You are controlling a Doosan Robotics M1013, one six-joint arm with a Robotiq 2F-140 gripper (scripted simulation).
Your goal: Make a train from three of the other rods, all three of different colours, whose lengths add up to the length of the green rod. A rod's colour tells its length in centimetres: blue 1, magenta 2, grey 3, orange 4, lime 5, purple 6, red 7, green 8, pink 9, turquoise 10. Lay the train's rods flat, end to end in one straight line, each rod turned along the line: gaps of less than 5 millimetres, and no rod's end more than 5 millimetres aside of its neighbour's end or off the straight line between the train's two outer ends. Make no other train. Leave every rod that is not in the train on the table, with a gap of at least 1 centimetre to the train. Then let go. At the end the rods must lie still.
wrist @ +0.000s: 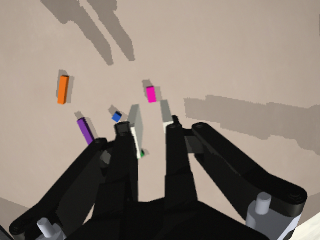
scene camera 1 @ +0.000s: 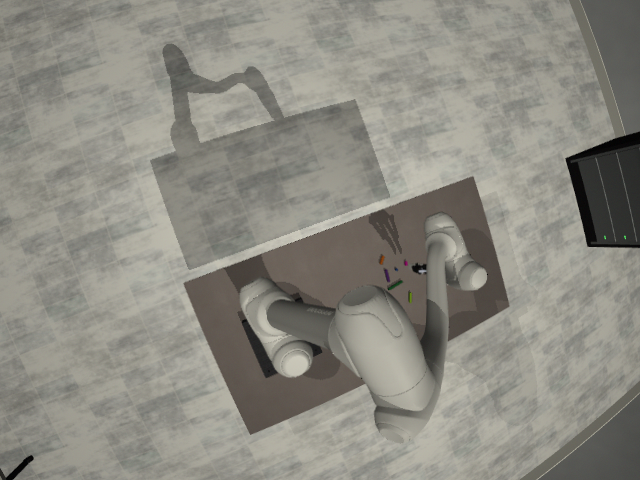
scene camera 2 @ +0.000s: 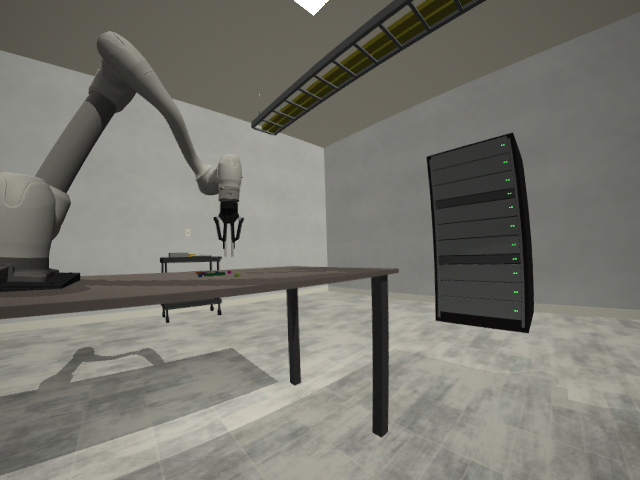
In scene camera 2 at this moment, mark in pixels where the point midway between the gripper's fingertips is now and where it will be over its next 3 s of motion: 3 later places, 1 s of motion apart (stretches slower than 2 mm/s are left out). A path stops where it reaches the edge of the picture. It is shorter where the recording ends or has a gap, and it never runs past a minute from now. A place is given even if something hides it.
My gripper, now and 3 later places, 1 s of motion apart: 229, 256; 229, 263; 229, 268; 229, 269
